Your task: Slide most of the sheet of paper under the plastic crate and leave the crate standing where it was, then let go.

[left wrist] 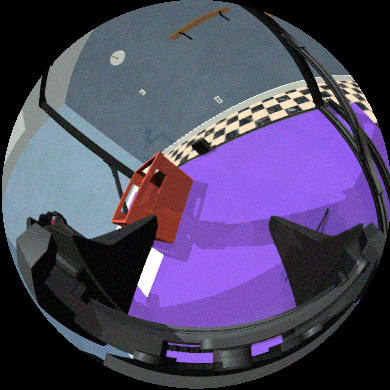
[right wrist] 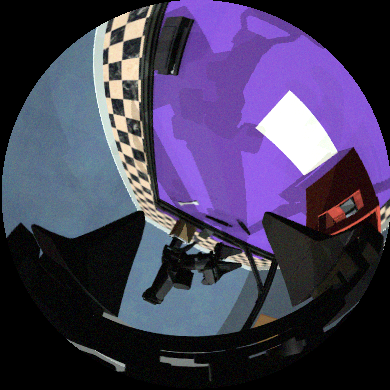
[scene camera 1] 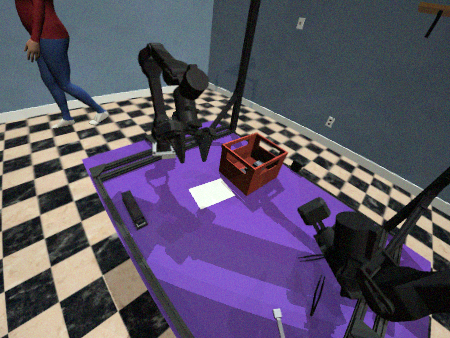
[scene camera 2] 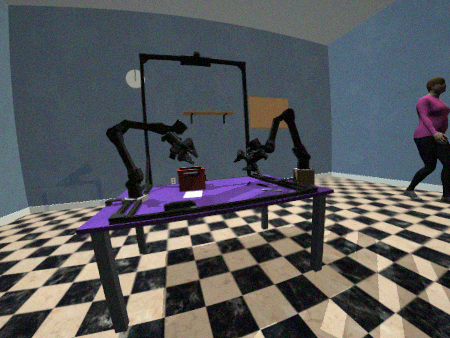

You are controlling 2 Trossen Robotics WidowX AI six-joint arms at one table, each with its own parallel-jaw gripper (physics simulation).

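Note:
The white sheet of paper [scene camera 1: 212,193] [scene camera 2: 193,194] [left wrist: 150,272] [right wrist: 300,135] lies flat on the purple table beside the crate, a narrow purple gap between them in the right wrist view. The red plastic crate [scene camera 1: 265,179] [scene camera 2: 191,180] [left wrist: 172,205] [right wrist: 340,177] stands upright, with something grey inside. My right gripper [scene camera 1: 193,159] [right wrist: 206,218] is open and empty, above the table on the left side of the crate in scene camera 1. My left gripper [scene camera 2: 239,167] [left wrist: 215,222] is open and empty, in the air to the right of the crate in scene camera 2.
A long black object [scene camera 1: 135,210] [scene camera 2: 180,205] [right wrist: 173,45] lies near the table edge. Thin dark loops [scene camera 1: 317,295] and a small white-headed tool [scene camera 1: 278,314] [right wrist: 188,203] lie farther off. A small black object [scene camera 1: 296,165] [left wrist: 201,146] is at the edge behind the crate.

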